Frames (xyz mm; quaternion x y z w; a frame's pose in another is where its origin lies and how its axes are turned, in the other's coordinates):
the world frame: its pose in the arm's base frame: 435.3 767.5 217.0 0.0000 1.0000 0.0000 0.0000
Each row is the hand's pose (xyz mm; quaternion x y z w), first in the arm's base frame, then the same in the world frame.
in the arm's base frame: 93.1 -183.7 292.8 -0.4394 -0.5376 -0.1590 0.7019
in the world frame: 342.2 -951.2 -75.8 -0.1590 0.7019 0.4394 0.5376
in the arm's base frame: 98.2 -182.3 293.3 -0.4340 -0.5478 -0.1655 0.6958
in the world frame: 337.1 -949.8 -76.3 -0.1655 0.6958 0.4340 0.5478
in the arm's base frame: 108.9 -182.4 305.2 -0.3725 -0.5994 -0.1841 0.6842
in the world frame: 326.4 -949.9 -88.2 -0.1841 0.6842 0.3725 0.5994
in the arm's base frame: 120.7 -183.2 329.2 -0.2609 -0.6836 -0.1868 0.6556
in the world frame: 314.6 -950.7 -112.2 -0.1868 0.6556 0.2609 0.6836
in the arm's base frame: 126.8 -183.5 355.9 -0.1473 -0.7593 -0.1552 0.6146
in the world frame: 308.5 -951.0 -138.9 -0.1552 0.6146 0.1473 0.7593
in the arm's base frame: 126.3 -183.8 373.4 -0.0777 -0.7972 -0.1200 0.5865
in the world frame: 309.0 -951.3 -156.4 -0.1200 0.5865 0.0777 0.7972
